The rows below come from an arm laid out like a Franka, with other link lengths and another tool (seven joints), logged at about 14 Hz.
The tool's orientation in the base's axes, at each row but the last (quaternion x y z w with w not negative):
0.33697, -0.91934, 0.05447, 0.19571
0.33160, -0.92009, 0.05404, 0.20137
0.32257, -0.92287, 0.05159, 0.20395
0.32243, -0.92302, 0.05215, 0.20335
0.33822, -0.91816, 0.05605, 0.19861
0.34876, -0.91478, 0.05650, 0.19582
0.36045, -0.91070, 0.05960, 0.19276
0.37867, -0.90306, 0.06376, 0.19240
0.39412, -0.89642, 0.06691, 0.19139
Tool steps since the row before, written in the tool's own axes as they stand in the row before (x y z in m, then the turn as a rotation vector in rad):
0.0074, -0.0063, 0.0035, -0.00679, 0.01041, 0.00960
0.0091, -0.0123, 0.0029, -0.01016, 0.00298, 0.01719
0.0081, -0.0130, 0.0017, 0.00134, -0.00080, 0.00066
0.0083, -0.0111, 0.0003, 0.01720, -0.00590, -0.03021
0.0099, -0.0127, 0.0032, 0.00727, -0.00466, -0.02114
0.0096, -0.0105, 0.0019, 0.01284, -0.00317, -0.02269
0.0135, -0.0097, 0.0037, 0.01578, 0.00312, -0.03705
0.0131, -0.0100, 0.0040, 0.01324, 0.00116, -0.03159
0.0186, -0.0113, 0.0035, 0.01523, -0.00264, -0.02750
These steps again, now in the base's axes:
-0.0022, -0.0101, -0.0005, -0.00505, 0.00982, -0.01117
0.0004, -0.0156, 0.0006, -0.00054, 0.00428, -0.01972
0.0017, -0.0153, 0.0013, -0.00068, -0.00155, -0.00008
0.0009, -0.0136, 0.0027, 0.00176, -0.00764, 0.03438
0.0003, -0.0164, 0.0007, 0.00487, -0.00290, 0.02212
-0.0002, -0.0142, 0.0017, 0.00060, -0.00484, 0.02581
-0.0035, -0.0166, 0.0016, -0.00121, 0.00146, 0.04035
-0.0025, -0.0167, 0.0012, 0.00017, 0.00033, 0.03427
-0.0042, -0.0213, 0.0038, 0.00054, -0.00472, 0.03119

